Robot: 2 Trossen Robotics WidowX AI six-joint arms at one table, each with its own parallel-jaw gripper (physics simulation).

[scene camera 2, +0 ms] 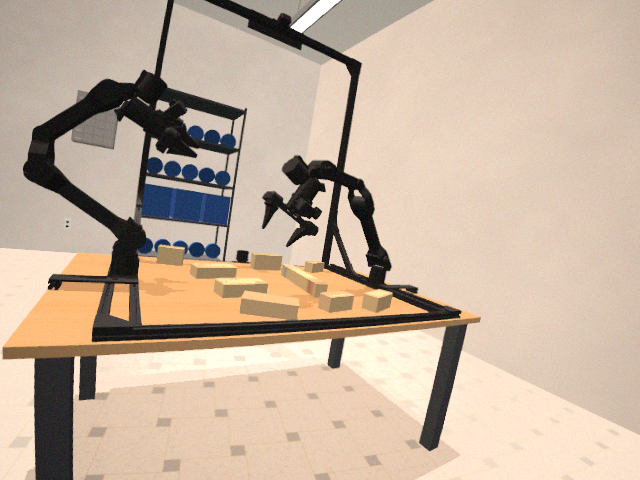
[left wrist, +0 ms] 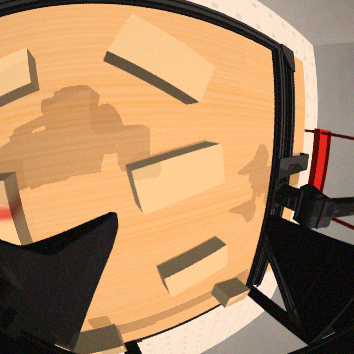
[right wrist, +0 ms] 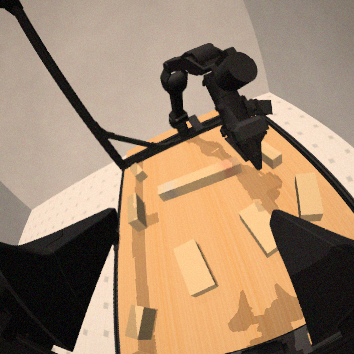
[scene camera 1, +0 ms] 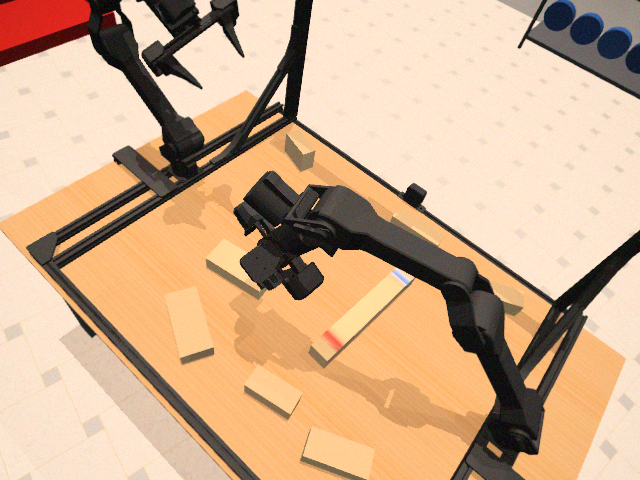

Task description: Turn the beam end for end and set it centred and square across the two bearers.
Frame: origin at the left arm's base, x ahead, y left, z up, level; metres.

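Seen in the pictures: left gripper, fingertip midpoint: (scene camera 2: 274,237) (left wrist: 194,222) (right wrist: 252,164); right gripper, fingertip midpoint: (scene camera 2: 198,152) (right wrist: 196,217) (scene camera 1: 223,72); left arm's base, link origin: (scene camera 2: 376,282) (right wrist: 184,133) (scene camera 1: 504,434); right arm's base, link origin: (scene camera 2: 123,274) (left wrist: 280,193) (scene camera 1: 184,170).
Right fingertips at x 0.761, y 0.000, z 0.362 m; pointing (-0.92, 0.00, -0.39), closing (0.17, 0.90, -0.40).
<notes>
Pixels of each thing's top centre, then the offset from my right fingertips to it. "*": a spot on its surface instead.
- beam, top centre: (scene camera 1: 368,306) (right wrist: 196,174) (scene camera 2: 302,273) dz -0.337, dx -0.411, dy -0.016 m
- block, top centre: (left wrist: 185,176) (scene camera 1: 241,264) (right wrist: 262,224) (scene camera 2: 242,280) dz -0.343, dx -0.150, dy +0.098 m
- lower edge, surface spot: (scene camera 1: 338,453) * dz -0.334, dx -0.542, dy +0.247 m
The beam (scene camera 1: 361,315) (scene camera 2: 299,277) (right wrist: 197,182) is a long pale bar lying on the table, with a red band near its lower-left end and a blue band at its upper-right end in scene camera 1. Its red end shows at the left edge of the left wrist view. Several plain pale blocks lie around it; I cannot tell which are the two bearers. One block (scene camera 1: 232,266) (left wrist: 177,177) lies below the left gripper. My left gripper (scene camera 2: 277,236) (left wrist: 194,222) is open, empty and high above the table. My right gripper (scene camera 1: 221,71) (scene camera 2: 195,151) (right wrist: 196,217) is open, empty and raised, far from the beam.
Other blocks include a wide one (scene camera 1: 189,324) (left wrist: 160,59), a short one (scene camera 1: 272,390), one at the lower edge (scene camera 1: 338,453) and an upstanding one (scene camera 1: 299,152) (scene camera 2: 170,255). A black frame (scene camera 2: 289,329) borders the table, with posts rising from it.
</notes>
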